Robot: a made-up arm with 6 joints.
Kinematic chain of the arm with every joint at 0, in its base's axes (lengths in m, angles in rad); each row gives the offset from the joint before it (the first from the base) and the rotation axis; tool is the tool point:
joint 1: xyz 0 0 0.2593 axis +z
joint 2: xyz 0 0 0 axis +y
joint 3: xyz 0 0 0.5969 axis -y
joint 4: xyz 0 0 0 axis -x
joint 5: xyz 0.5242 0 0 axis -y
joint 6: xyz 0 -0.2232 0 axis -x
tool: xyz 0 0 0
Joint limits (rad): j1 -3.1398..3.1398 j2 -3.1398..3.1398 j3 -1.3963..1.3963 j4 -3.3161..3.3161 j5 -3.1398..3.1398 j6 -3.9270..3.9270
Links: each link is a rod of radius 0.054 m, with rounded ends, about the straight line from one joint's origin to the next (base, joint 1, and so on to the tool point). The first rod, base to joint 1, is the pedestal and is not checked.
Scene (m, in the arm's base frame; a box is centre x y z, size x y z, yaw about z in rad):
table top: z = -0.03
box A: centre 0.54 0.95 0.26 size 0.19 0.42 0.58 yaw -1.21
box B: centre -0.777 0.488 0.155 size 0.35 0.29 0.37 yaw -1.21
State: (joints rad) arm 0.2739 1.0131 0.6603 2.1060 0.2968 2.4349
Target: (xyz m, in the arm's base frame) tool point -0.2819 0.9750 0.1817
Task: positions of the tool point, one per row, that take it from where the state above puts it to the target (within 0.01 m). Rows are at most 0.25 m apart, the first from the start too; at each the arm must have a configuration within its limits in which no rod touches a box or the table.
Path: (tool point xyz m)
1: 0.8868 0.5715 0.6767
2: 0.7384 0.7106 0.7756
3: 0.5606 0.8050 0.8688
4: 0.3678 0.8487 0.9543
5: 0.1751 0.8402 1.0302
6: 0.1195 0.9644 0.8818
7: 0.0336 1.0465 0.7112
8: -0.0713 1.0772 0.5297
9: -0.1811 1.0526 0.3492
10: -0.2819 0.9750 0.1817

